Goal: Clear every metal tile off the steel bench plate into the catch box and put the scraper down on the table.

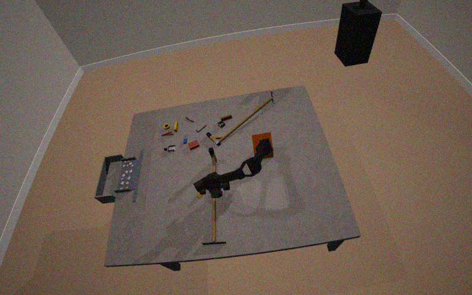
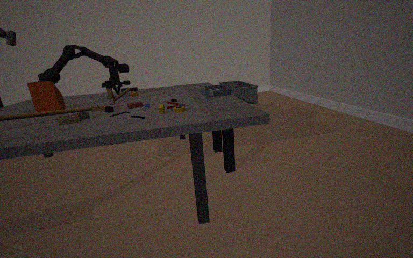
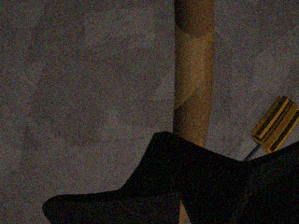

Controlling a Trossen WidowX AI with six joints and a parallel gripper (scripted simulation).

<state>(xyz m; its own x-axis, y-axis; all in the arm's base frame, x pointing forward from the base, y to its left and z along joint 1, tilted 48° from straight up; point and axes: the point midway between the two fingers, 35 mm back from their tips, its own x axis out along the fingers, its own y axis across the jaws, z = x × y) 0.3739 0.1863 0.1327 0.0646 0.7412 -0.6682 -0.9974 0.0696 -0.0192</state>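
My gripper tip is now 50 mm below the long scraper, 20 mm to the right of it and 20 mm short of it. Round my gripper tip: blue piece 510 mm to the right, 190 mm ahead, 10 mm below; then yellow screwdriver 100 mm ahead, 20 mm to the right; then red block 430 mm to the right, 130 mm ahead.
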